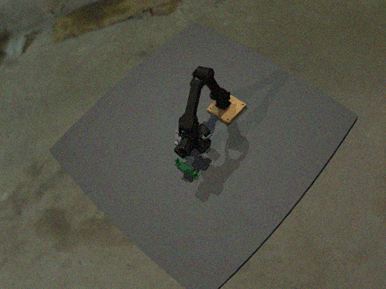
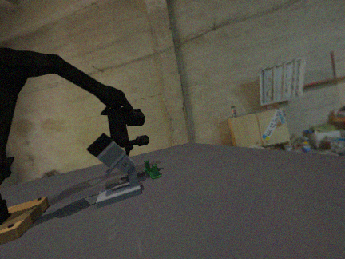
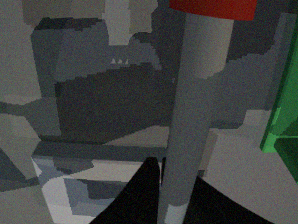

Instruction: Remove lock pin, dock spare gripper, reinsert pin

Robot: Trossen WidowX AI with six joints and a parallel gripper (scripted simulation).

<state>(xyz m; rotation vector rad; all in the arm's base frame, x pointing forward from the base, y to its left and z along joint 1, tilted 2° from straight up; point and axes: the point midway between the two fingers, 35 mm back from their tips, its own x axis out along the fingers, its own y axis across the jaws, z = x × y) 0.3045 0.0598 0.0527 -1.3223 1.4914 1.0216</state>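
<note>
My gripper tip is 2 cm past the mount and 7 cm to the left of it. Round my gripper tip: spare gripper 3 cm behind, 7 cm to the right, 7 cm above.
</note>
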